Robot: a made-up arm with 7 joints. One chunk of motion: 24 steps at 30 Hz.
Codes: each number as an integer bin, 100 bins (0 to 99) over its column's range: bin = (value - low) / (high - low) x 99, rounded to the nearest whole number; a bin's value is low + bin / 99 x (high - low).
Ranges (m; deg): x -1.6..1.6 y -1.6..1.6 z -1.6..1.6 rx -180..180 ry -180..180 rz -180..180
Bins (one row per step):
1: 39 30 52 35 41 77
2: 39 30 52 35 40 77
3: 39 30 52 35 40 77
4: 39 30 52 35 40 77
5: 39 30 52 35 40 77
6: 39 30 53 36 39 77
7: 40 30 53 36 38 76
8: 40 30 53 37 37 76
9: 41 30 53 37 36 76
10: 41 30 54 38 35 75
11: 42 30 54 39 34 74
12: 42 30 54 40 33 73
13: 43 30 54 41 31 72
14: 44 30 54 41 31 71
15: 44 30 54 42 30 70
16: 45 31 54 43 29 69
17: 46 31 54 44 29 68
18: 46 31 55 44 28 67
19: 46 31 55 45 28 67
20: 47 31 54 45 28 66
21: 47 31 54 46 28 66
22: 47 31 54 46 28 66
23: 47 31 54 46 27 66
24: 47 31 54 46 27 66
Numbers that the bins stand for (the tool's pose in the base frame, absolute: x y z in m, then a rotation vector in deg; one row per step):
1: -0.3394 -0.6303 0.0808 -52.73 -30.91 100.00
2: -0.3394 -0.6303 0.0808 -52.73 -34.55 100.00
3: -0.3394 -0.6303 0.0808 -52.73 -34.55 100.00
4: -0.3394 -0.6303 0.0808 -52.73 -34.55 100.00
5: -0.3394 -0.6303 0.0808 -52.73 -34.55 100.00
6: -0.3394 -0.6303 0.1131 -49.09 -38.18 100.00
7: -0.3071 -0.6303 0.1131 -49.09 -41.82 96.36
8: -0.3071 -0.6303 0.1131 -45.45 -45.45 96.36
9: -0.2747 -0.6303 0.1131 -45.45 -49.09 96.36
10: -0.2747 -0.6303 0.1455 -41.82 -52.73 92.73
11: -0.2424 -0.6303 0.1455 -38.18 -56.36 89.09
12: -0.2424 -0.6303 0.1455 -34.55 -60.00 85.45
13: -0.2101 -0.6303 0.1455 -30.91 -67.27 81.82
14: -0.1778 -0.6303 0.1455 -30.91 -67.27 78.18
15: -0.1778 -0.6303 0.1455 -27.27 -70.91 74.55
16: -0.1455 -0.5980 0.1455 -23.64 -74.55 70.91
17: -0.1131 -0.5980 0.1455 -20.00 -74.55 67.27
18: -0.1131 -0.5980 0.1778 -20.00 -78.18 63.64
19: -0.1131 -0.5980 0.1778 -16.36 -78.18 63.64
20: -0.0808 -0.5980 0.1455 -16.36 -78.18 60.00
21: -0.0808 -0.5980 0.1455 -12.73 -78.18 60.00
22: -0.0808 -0.5980 0.1455 -12.73 -78.18 60.00
23: -0.0808 -0.5980 0.1455 -12.73 -81.82 60.00
24: -0.0808 -0.5980 0.1455 -12.73 -81.82 60.00

